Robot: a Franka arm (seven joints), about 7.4 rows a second.
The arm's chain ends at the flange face. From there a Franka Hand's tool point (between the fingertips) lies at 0.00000 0.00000 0.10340 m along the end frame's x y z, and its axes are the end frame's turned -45 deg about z.
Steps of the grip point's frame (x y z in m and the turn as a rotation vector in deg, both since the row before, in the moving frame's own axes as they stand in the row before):
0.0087 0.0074 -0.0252 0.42 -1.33 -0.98
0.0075 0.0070 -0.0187 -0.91 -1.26 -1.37
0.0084 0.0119 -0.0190 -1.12 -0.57 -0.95
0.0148 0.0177 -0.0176 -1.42 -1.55 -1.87
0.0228 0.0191 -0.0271 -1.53 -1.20 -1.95
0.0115 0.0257 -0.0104 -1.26 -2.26 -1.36
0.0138 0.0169 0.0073 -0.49 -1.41 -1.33
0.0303 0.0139 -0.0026 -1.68 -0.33 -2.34
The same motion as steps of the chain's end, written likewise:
0.0136 -0.0021 -0.0252 -0.64 -1.24 -0.98
0.0107 -0.0031 -0.0187 -1.53 -0.25 -1.37
0.0136 0.0003 -0.0190 -1.20 0.39 -0.95
0.0231 -0.0017 -0.0175 -2.10 -0.09 -1.87
0.0291 -0.0061 -0.0270 -1.93 0.23 -1.95
0.0275 0.0055 -0.0103 -2.49 -0.71 -1.36
0.0229 -0.0002 0.0073 -1.34 -0.65 -1.33
0.0295 -0.0141 -0.0026 -1.42 0.95 -2.34

